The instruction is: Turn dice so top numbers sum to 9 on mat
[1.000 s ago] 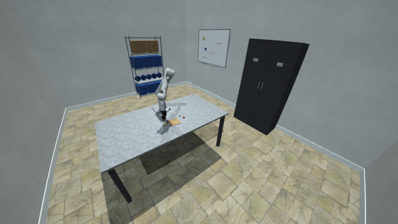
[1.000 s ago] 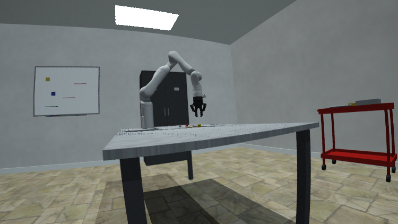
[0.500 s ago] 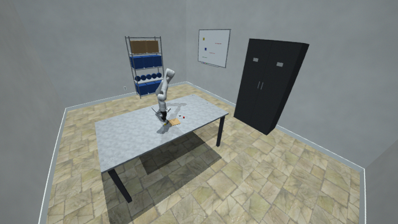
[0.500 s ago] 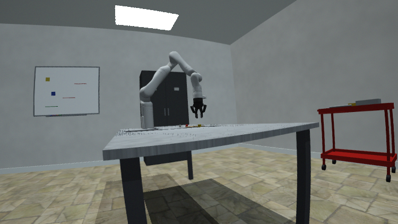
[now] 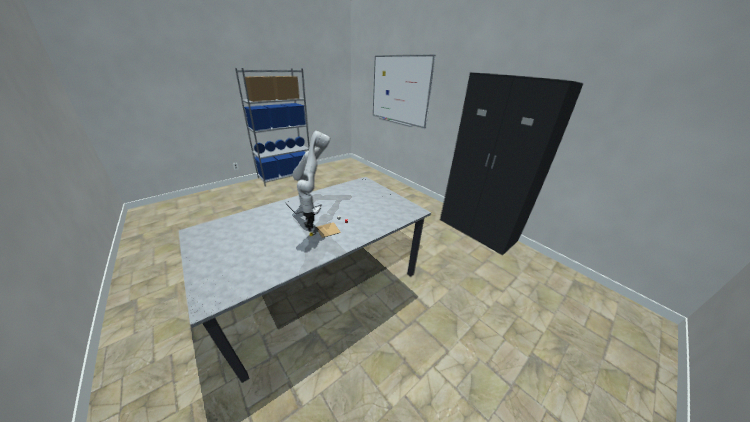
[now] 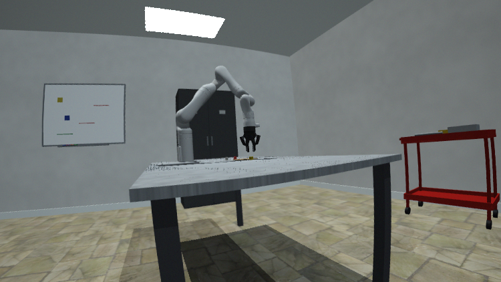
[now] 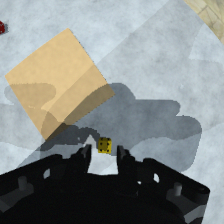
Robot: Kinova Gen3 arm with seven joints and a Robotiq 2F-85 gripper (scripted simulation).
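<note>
The yellow die is 6 cm below my hand. Also, from my hand: red die (29 cm to the left, 6 cm below, 3 cm ahead); then tan mat (12 cm to the left, 7 cm below, 2 cm ahead); then white die (27 cm to the left, 6 cm below, 5 cm behind).
</note>
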